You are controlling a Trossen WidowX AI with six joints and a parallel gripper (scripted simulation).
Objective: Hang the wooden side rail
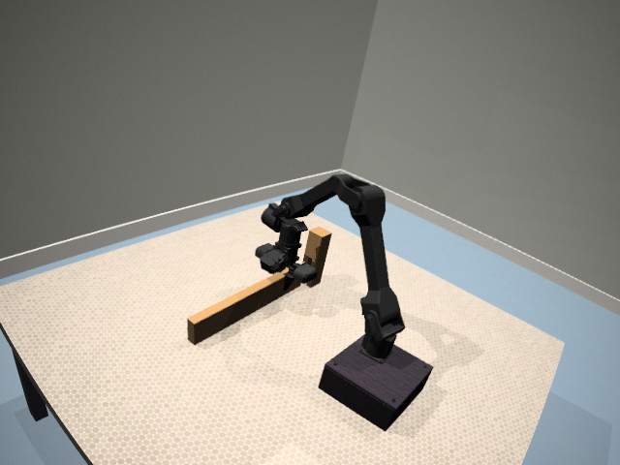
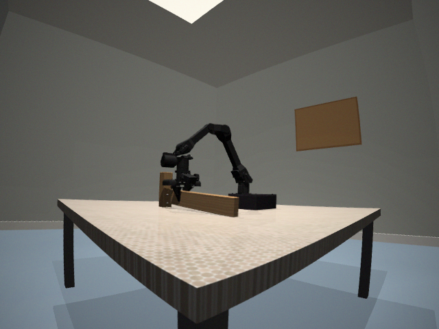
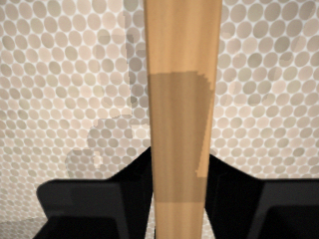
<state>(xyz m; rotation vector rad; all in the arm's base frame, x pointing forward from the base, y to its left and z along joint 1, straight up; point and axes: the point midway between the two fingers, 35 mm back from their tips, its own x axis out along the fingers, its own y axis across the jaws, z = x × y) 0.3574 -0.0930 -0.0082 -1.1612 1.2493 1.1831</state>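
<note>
Now: gripper tip 15 cm to the left of the headboard post, 4 cm below it and 1 cm past it.
</note>
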